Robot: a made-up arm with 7 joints. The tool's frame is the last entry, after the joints. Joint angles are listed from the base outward.
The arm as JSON. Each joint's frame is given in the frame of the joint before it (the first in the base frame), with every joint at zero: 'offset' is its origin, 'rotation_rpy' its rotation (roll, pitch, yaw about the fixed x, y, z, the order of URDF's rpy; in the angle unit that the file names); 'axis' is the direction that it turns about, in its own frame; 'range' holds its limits. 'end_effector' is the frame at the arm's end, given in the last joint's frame.
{
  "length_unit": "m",
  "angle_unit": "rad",
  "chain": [
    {
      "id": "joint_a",
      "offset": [
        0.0,
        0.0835,
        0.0
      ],
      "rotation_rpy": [
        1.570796,
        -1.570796,
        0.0
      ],
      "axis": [
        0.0,
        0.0,
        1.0
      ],
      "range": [
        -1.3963,
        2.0
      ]
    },
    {
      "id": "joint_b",
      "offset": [
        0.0,
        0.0,
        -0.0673
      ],
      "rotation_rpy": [
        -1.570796,
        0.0,
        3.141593
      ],
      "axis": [
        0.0,
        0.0,
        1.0
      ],
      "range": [
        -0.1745,
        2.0
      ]
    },
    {
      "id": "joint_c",
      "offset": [
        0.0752,
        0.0,
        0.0
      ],
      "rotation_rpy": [
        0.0,
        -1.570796,
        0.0
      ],
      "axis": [
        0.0,
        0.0,
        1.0
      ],
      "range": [
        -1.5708,
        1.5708
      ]
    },
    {
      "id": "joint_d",
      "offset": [
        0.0,
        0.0,
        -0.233
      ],
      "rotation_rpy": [
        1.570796,
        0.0,
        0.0
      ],
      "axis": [
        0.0,
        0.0,
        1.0
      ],
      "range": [
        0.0,
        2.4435
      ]
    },
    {
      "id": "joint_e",
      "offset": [
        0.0,
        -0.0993,
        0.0
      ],
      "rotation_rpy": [
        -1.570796,
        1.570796,
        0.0
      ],
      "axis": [
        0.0,
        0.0,
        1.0
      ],
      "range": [
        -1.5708,
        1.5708
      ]
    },
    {
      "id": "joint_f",
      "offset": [
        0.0,
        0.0,
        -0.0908
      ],
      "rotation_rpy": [
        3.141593,
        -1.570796,
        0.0
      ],
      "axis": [
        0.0,
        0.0,
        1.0
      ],
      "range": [
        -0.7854,
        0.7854
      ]
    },
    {
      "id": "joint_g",
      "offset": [
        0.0,
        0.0,
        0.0
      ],
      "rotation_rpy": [
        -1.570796,
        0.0,
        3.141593
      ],
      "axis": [
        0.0,
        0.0,
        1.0
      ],
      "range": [
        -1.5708,
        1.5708
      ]
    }
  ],
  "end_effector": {
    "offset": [
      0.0,
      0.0,
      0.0
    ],
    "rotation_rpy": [
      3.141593,
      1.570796,
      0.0
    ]
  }
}
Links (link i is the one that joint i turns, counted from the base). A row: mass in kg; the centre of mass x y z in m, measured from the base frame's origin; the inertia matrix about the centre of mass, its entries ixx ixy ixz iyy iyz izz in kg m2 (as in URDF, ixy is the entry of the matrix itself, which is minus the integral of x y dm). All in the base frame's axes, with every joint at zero. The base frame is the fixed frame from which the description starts. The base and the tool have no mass.
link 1: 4.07; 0.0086 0.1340 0.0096; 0.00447 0 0 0.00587 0 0.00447
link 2: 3.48; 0.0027 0.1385 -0.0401; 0.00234 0 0 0.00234 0 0.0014
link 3: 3.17; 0.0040 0.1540 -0.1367; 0.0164 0 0 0.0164 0 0.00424
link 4: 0.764; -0.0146 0.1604 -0.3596; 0.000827 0 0 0.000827 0 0.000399
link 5: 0.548; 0.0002 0.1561 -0.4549; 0.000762 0 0 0.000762 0 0.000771
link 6: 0.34; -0.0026 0.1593 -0.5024; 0.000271 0 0 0.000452 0 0.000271
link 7: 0.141; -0.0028 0.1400 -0.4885; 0.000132 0 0 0.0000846 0 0.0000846
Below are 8 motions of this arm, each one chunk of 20 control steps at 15 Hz.
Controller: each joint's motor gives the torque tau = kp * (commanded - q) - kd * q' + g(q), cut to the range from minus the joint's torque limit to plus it. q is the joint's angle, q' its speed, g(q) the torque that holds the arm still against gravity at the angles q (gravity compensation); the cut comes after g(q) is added. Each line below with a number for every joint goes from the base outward.
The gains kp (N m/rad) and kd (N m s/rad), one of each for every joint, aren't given. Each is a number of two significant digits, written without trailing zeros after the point. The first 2 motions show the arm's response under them.
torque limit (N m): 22 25 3.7 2.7 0.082 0.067 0.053
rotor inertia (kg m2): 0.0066 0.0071 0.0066 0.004 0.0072 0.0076 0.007
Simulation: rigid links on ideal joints. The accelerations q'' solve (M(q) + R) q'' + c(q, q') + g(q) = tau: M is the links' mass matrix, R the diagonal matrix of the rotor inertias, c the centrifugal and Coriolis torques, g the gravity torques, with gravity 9.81 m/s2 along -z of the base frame. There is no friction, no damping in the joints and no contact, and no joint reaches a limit. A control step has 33 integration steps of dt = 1/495 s. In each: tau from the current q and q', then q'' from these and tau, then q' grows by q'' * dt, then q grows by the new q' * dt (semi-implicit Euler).
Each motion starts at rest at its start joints. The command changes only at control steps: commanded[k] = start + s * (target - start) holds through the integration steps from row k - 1 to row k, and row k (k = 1, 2, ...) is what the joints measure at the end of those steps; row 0 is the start. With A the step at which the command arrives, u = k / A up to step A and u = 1 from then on. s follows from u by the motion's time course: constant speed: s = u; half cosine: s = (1 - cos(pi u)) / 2; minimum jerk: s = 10 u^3 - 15 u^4 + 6 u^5; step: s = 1 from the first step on.
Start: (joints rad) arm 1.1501 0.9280 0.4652 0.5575 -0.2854 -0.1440 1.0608
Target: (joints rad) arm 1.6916 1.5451 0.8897 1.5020 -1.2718 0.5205 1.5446
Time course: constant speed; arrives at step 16
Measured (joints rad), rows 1 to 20:
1: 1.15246 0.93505 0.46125 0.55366 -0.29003 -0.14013 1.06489
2: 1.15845 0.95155 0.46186 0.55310 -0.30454 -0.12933 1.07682
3: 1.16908 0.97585 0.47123 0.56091 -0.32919 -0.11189 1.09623
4: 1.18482 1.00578 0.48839 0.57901 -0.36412 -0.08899 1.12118
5: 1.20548 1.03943 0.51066 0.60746 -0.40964 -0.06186 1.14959
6: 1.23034 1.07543 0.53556 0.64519 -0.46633 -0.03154 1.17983
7: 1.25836 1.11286 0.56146 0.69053 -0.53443 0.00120 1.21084
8: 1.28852 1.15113 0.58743 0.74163 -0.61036 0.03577 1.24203
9: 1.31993 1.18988 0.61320 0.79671 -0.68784 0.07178 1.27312
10: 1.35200 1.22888 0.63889 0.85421 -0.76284 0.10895 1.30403
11: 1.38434 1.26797 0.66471 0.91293 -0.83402 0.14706 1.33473
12: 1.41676 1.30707 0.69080 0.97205 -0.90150 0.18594 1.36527
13: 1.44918 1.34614 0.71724 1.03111 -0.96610 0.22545 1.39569
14: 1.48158 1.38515 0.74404 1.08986 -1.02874 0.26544 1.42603
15: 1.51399 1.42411 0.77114 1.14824 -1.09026 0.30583 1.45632
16: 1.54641 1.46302 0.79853 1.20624 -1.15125 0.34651 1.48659
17: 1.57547 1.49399 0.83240 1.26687 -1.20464 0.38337 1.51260
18: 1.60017 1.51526 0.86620 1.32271 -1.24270 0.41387 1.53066
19: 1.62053 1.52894 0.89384 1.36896 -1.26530 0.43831 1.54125
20: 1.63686 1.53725 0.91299 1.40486 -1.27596 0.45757 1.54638
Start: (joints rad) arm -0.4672 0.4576 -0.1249 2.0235 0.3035 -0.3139 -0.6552
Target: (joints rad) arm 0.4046 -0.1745 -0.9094 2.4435 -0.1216 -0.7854 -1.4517
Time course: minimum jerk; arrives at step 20
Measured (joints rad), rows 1 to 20:
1: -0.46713 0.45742 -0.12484 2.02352 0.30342 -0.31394 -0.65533
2: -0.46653 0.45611 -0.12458 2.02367 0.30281 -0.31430 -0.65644
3: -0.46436 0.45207 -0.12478 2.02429 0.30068 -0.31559 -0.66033
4: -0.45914 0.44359 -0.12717 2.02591 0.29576 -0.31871 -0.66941
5: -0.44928 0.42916 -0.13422 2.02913 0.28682 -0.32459 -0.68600
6: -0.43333 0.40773 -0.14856 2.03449 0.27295 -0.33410 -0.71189
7: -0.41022 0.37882 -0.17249 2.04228 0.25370 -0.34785 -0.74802
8: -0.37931 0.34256 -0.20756 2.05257 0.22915 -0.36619 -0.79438
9: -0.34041 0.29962 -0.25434 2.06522 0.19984 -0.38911 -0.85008
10: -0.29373 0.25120 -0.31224 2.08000 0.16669 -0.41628 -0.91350
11: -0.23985 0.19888 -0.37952 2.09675 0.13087 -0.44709 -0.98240
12: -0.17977 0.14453 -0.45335 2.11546 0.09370 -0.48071 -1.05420
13: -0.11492 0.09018 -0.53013 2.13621 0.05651 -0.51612 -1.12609
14: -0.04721 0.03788 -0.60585 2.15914 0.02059 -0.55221 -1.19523
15: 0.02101 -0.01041 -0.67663 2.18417 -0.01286 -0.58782 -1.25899
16: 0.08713 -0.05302 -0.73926 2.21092 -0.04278 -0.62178 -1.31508
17: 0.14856 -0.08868 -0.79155 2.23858 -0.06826 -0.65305 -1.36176
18: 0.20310 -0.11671 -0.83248 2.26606 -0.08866 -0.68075 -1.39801
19: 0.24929 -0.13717 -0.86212 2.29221 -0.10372 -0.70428 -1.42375
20: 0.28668 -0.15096 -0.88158 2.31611 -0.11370 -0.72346 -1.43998
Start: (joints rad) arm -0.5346 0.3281 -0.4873 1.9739 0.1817 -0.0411 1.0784
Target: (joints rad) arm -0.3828 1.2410 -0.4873 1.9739 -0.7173 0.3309 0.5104
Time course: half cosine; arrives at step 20
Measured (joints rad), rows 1 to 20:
1: -0.53446 0.32950 -0.48864 1.97398 0.18110 -0.04093 1.07783
2: -0.53398 0.33503 -0.49298 1.97424 0.17803 -0.04008 1.07520
3: -0.53306 0.34690 -0.50010 1.97461 0.16995 -0.03780 1.06876
4: -0.53164 0.36646 -0.50873 1.97492 0.15470 -0.03345 1.05727
5: -0.52958 0.39432 -0.51743 1.97494 0.13125 -0.02656 1.04008
6: -0.52674 0.43056 -0.52501 1.97441 0.09909 -0.01684 1.01712
7: -0.52299 0.47475 -0.53068 1.97312 0.05814 -0.00417 0.98871
8: -0.51821 0.52610 -0.53405 1.97090 0.00860 0.01139 0.95546
9: -0.51231 0.58354 -0.53503 1.96774 -0.04894 0.02967 0.91820
10: -0.50525 0.64575 -0.53371 1.96376 -0.11331 0.05035 0.87784
11: -0.49703 0.71128 -0.53027 1.95919 -0.18268 0.07303 0.83540
12: -0.48773 0.77855 -0.52495 1.95435 -0.25458 0.09722 0.79195
13: -0.47750 0.84592 -0.51798 1.94961 -0.32659 0.12238 0.74855
14: -0.46655 0.91176 -0.50960 1.94533 -0.39666 0.14791 0.70629
15: -0.45517 0.97447 -0.50007 1.94183 -0.46307 0.17322 0.66619
16: -0.44369 1.03249 -0.48968 1.93938 -0.52426 0.19771 0.62925
17: -0.43246 1.08442 -0.47878 1.93817 -0.57885 0.22078 0.59638
18: -0.42183 1.12898 -0.46776 1.93824 -0.62560 0.24190 0.56837
19: -0.41211 1.16505 -0.45706 1.93955 -0.66344 0.26056 0.54593
20: -0.40360 1.19175 -0.44709 1.94192 -0.69149 0.27631 0.52960

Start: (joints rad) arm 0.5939 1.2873 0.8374 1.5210 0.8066 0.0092 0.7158
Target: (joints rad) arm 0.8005 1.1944 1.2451 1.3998 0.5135 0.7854 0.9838
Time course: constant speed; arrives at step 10
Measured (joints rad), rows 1 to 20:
1: 0.59705 1.28486 0.84140 1.52124 0.80287 0.01645 0.71985
2: 0.60320 1.27996 0.85274 1.52020 0.79215 0.03628 0.73103
3: 0.61196 1.27348 0.87176 1.51709 0.77442 0.06830 0.74868
4: 0.62300 1.26607 0.89773 1.51199 0.75108 0.11058 0.77095
5: 0.63596 1.25811 0.92946 1.50530 0.72389 0.16101 0.79602
6: 0.65052 1.24982 0.96563 1.49742 0.69441 0.21778 0.82255
7: 0.66636 1.24132 1.00491 1.48869 0.66385 0.27944 0.84968
8: 0.68322 1.23265 1.04618 1.47934 0.63297 0.34484 0.87695
9: 0.70085 1.22385 1.08853 1.46952 0.60221 0.41312 0.90417
10: 0.71908 1.21494 1.13132 1.45930 0.57176 0.48360 0.93126
11: 0.73458 1.20808 1.17040 1.44817 0.54548 0.54859 0.95419
12: 0.74726 1.20347 1.20178 1.43767 0.52674 0.60237 0.96989
13: 0.75758 1.20041 1.22465 1.42883 0.51539 0.64496 0.97907
14: 0.76591 1.19836 1.23975 1.42180 0.50983 0.67803 0.98363
15: 0.77262 1.19700 1.24857 1.41637 0.50809 0.70346 0.98539
16: 0.77800 1.19608 1.25279 1.41223 0.50847 0.72292 0.98569
17: 0.78231 1.19547 1.25397 1.40911 0.50973 0.73779 0.98538
18: 0.78578 1.19507 1.25336 1.40679 0.51115 0.74914 0.98491
19: 0.78856 1.19480 1.25190 1.40505 0.51233 0.75779 0.98449
20: 0.79080 1.19463 1.25019 1.40377 0.51316 0.76438 0.98418

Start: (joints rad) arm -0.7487 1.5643 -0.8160 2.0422 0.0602 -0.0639 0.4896
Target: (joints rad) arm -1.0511 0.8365 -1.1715 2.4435 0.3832 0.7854 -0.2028
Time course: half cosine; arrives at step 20
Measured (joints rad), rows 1 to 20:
1: -0.74881 1.56323 -0.81536 2.04227 0.06041 -0.06336 0.48899
2: -0.74934 1.55893 -0.81353 2.04278 0.06145 -0.06091 0.48605
3: -0.75079 1.54959 -0.81129 2.04437 0.06421 -0.05495 0.47867
4: -0.75366 1.53411 -0.81020 2.04764 0.06950 -0.04417 0.46524
5: -0.75839 1.51197 -0.81187 2.05302 0.07789 -0.02763 0.44488
6: -0.76530 1.48312 -0.81760 2.06072 0.08969 -0.00479 0.41737
7: -0.77455 1.44788 -0.82820 2.07076 0.10491 0.02452 0.38306
8: -0.78619 1.40685 -0.84399 2.08307 0.12333 0.06016 0.34265
9: -0.80010 1.36091 -0.86480 2.09750 0.14456 0.10170 0.29712
10: -0.81609 1.31110 -0.89012 2.11389 0.16804 0.14848 0.24764
11: -0.83384 1.25861 -0.91911 2.13208 0.19313 0.19962 0.19548
12: -0.85300 1.20471 -0.95078 2.15193 0.21913 0.25407 0.14197
13: -0.87316 1.15073 -0.98403 2.17327 0.24533 0.31066 0.08846
14: -0.89389 1.09802 -1.01771 2.19586 0.27099 0.36810 0.03630
15: -0.91472 1.04788 -1.05071 2.21941 0.29544 0.42509 -0.01318
16: -0.93519 1.00157 -1.08199 2.24352 0.31803 0.48028 -0.05877
17: -0.95482 0.96022 -1.11063 2.26766 0.33819 0.53235 -0.09934
18: -0.97313 0.92486 -1.13582 2.29123 0.35543 0.58006 -0.13387
19: -0.98966 0.89634 -1.15693 2.31356 0.36933 0.62226 -0.16153
20: -1.00397 0.87536 -1.17350 2.33394 0.37957 0.65792 -0.18165

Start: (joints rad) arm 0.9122 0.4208 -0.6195 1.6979 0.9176 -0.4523 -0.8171
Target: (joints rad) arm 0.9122 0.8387 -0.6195 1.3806 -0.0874 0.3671 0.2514
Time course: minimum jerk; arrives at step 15
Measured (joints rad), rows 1 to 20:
1: 0.91223 0.42106 -0.61977 1.69792 0.91730 -0.45211 -0.81668
2: 0.91238 0.42297 -0.62149 1.69795 0.91478 -0.45058 -0.81328
3: 0.91269 0.42869 -0.62574 1.69761 0.90576 -0.44529 -0.80168
4: 0.91305 0.44033 -0.63259 1.69597 0.88458 -0.43313 -0.77560
5: 0.91329 0.45938 -0.64109 1.69172 0.84667 -0.41126 -0.72982
6: 0.91325 0.48636 -0.64977 1.68350 0.78960 -0.37769 -0.66201
7: 0.91283 0.52076 -0.65706 1.67016 0.71245 -0.33176 -0.57265
8: 0.91202 0.56113 -0.66166 1.65103 0.61596 -0.27419 -0.46486
9: 0.91091 0.60529 -0.66269 1.62616 0.50337 -0.20701 -0.34445
10: 0.90969 0.65058 -0.65968 1.59639 0.38164 -0.13333 -0.21940
11: 0.90862 0.69419 -0.65256 1.56332 0.26075 -0.05700 -0.09833
12: 0.90796 0.73349 -0.64176 1.52907 0.15001 0.01783 0.01070
13: 0.90794 0.76638 -0.62824 1.49596 0.05686 0.08718 0.10115
14: 0.90863 0.79166 -0.61359 1.46613 -0.01395 0.14785 0.16902
15: 0.90995 0.80943 -0.60002 1.44123 -0.06129 0.19806 0.21392
16: 0.91164 0.82119 -0.58997 1.42205 -0.08805 0.23794 0.23954
17: 0.91331 0.82866 -0.58455 1.40827 -0.09979 0.26887 0.25179
18: 0.91463 0.83324 -0.58344 1.39885 -0.10228 0.29256 0.25617
19: 0.91544 0.83592 -0.58566 1.39263 -0.10012 0.31059 0.25661
20: 0.91575 0.83739 -0.59002 1.38861 -0.09636 0.32426 0.25551

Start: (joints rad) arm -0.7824 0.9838 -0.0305 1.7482 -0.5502 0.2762 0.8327
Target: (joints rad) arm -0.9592 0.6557 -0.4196 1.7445 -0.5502 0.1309 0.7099
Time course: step
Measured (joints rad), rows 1 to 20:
1: -0.78592 0.90646 0.02227 1.74924 -0.55394 0.26091 0.81719
2: -0.80257 0.82896 -0.01189 1.74562 -0.55355 0.23805 0.78584
3: -0.82530 0.77191 -0.10692 1.73477 -0.55061 0.21613 0.75549
4: -0.84913 0.73081 -0.21749 1.72250 -0.54736 0.19716 0.73256
5: -0.87256 0.70195 -0.31740 1.71375 -0.54509 0.18155 0.71780
6: -0.89482 0.68244 -0.39506 1.70989 -0.54426 0.16914 0.70965
7: -0.91490 0.66989 -0.44814 1.70993 -0.54465 0.15953 0.70601
8: -0.93182 0.66227 -0.47929 1.71220 -0.54575 0.15223 0.70505
9: -0.94499 0.65797 -0.49317 1.71540 -0.54704 0.14678 0.70544
10: -0.95438 0.65577 -0.49476 1.71876 -0.54818 0.14276 0.70634
11: -0.96036 0.65483 -0.48847 1.72196 -0.54903 0.13981 0.70731
12: -0.96360 0.65462 -0.47789 1.72489 -0.54957 0.13764 0.70816
13: -0.96484 0.65476 -0.46565 1.72758 -0.54987 0.13604 0.70882
14: -0.96475 0.65506 -0.45361 1.73006 -0.55002 0.13485 0.70930
15: -0.96392 0.65538 -0.44287 1.73234 -0.55009 0.13396 0.70963
16: -0.96276 0.65566 -0.43402 1.73443 -0.55012 0.13328 0.70984
17: -0.96156 0.65586 -0.42723 1.73630 -0.55015 0.13276 0.70996
18: -0.96049 0.65599 -0.42238 1.73794 -0.55018 0.13235 0.71003
19: -0.95963 0.65605 -0.41921 1.73935 -0.55021 0.13203 0.71006
20: -0.95901 0.65605 -0.41739 1.74052 -0.55024 0.13178 0.71006

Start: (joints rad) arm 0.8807 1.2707 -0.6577 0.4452 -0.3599 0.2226 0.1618
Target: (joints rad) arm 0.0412 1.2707 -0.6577 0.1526 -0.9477 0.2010 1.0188
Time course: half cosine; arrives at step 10
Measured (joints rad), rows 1 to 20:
1: 0.87804 1.27079 -0.65640 0.44582 -0.36166 0.22256 0.16504
2: 0.86719 1.27103 -0.65244 0.44698 -0.37019 0.22233 0.17982
3: 0.84331 1.27128 -0.64657 0.44678 -0.39157 0.22173 0.21202
4: 0.80358 1.27138 -0.64053 0.44301 -0.43000 0.22066 0.26526
5: 0.74758 1.27115 -0.63619 0.43394 -0.48640 0.21911 0.34079
6: 0.67726 1.27050 -0.63499 0.41879 -0.55829 0.21715 0.43843
7: 0.59668 1.26941 -0.63760 0.39768 -0.64029 0.21487 0.55597
8: 0.51148 1.26806 -0.64377 0.37151 -0.72512 0.21242 0.68345
9: 0.42827 1.26670 -0.65245 0.34170 -0.80464 0.21000 0.80194
10: 0.35381 1.26566 -0.66213 0.31001 -0.87093 0.20782 0.89638
11: 0.29170 1.26529 -0.67013 0.27915 -0.92000 0.20604 0.96035
12: 0.24135 1.26568 -0.67443 0.25155 -0.95330 0.20470 0.99734
13: 0.20099 1.26655 -0.67544 0.22796 -0.97196 0.20373 1.01546
14: 0.16878 1.26758 -0.67438 0.20844 -0.97704 0.20304 1.02239
15: 0.14314 1.26856 -0.67218 0.19269 -0.97362 0.20255 1.02367
16: 0.12271 1.26938 -0.66962 0.18032 -0.96687 0.20219 1.02269
17: 0.10643 1.26999 -0.66715 0.17086 -0.95991 0.20194 1.02121
18: 0.09343 1.27040 -0.66503 0.16382 -0.95425 0.20175 1.01996
19: 0.08305 1.27066 -0.66333 0.15875 -0.95035 0.20161 1.01913
20: 0.07474 1.27080 -0.66200 0.15522 -0.94805 0.20149 1.01869

